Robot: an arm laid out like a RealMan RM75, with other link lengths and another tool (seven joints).
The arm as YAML. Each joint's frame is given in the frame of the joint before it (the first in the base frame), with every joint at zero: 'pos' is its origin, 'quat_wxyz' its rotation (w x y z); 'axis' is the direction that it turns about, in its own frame. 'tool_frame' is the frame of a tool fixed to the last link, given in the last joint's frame.
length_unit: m
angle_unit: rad
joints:
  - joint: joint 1
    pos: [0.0, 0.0, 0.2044]
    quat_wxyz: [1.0, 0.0, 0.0, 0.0]
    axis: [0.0, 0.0, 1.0]
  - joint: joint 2
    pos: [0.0, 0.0, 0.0]
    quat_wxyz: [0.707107, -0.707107, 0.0, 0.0]
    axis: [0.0, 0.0, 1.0]
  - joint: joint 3
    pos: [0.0, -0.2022, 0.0]
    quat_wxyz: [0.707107, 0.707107, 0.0, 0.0]
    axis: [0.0, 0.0, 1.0]
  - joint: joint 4
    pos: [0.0, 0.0, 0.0]
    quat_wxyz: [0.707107, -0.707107, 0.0, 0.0]
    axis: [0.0, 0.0, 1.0]
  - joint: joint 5
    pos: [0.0, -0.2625, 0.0]
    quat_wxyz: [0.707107, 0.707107, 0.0, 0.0]
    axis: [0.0, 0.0, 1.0]
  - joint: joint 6
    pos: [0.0, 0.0, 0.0]
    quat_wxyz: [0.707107, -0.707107, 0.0, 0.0]
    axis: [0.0, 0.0, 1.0]
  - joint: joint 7
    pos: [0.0, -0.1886, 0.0]
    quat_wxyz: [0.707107, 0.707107, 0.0, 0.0]
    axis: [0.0, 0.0, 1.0]
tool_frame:
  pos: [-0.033, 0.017, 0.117]
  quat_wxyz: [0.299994, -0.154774, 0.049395, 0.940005]
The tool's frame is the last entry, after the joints.
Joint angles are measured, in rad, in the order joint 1, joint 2, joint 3, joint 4, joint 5, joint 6, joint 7. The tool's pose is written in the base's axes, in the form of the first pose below.
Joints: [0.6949, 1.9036, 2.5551, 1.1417, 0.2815, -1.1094, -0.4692]
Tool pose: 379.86, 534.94, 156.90, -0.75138, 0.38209, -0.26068, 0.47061
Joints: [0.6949, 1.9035, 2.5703, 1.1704, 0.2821, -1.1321, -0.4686]
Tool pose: 375.76, 532.67, 165.02, -0.74971, 0.38366, -0.25619, 0.47446
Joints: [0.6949, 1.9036, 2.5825, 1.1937, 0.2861, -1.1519, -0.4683]
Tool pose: 371.68, 530.86, 170.70, -0.74928, 0.38484, -0.25116, 0.47685
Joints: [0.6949, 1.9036, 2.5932, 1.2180, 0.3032, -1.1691, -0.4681]
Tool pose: 364.11, 531.33, 175.81, -0.75079, 0.38427, -0.24038, 0.48049
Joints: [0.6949, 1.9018, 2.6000, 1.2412, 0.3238, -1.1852, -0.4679]
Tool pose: 355.28, 532.57, 180.90, -0.75306, 0.38171, -0.22950, 0.48429
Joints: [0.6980, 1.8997, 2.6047, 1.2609, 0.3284, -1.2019, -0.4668]
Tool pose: 349.03, 532.47, 185.87, -0.75382, 0.37909, -0.22595, 0.48682
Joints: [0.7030, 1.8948, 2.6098, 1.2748, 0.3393, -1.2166, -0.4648]
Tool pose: 341.58, 533.65, 190.15, -0.75565, 0.37658, -0.21926, 0.48899
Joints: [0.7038, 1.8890, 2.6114, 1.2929, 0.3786, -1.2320, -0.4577]
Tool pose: 327.59, 537.27, 192.82, -0.76140, 0.37281, -0.20029, 0.49108
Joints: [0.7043, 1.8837, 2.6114, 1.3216, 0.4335, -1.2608, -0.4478]
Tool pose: 306.74, 540.63, 193.92, -0.77155, 0.36583, -0.17519, 0.49010
